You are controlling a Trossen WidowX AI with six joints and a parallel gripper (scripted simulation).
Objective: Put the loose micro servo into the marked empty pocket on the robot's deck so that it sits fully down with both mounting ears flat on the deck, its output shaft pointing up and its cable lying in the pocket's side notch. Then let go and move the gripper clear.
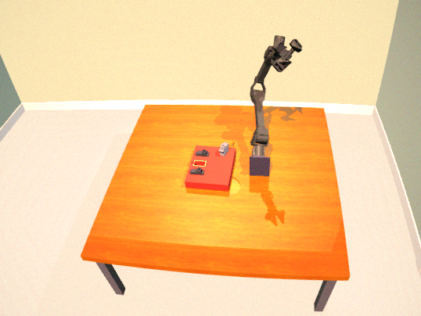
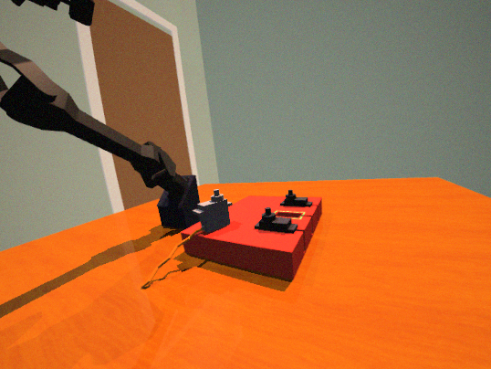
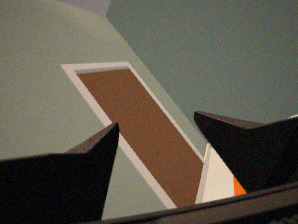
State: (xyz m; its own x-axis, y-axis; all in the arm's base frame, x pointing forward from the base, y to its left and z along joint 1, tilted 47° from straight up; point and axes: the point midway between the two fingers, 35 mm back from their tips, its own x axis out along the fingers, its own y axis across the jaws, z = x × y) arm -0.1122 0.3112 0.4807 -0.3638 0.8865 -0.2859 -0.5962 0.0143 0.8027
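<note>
Now: the red deck 410 mm ahead of my gripper tip, 90 mm to the left of it and 650 mm below it.
</note>
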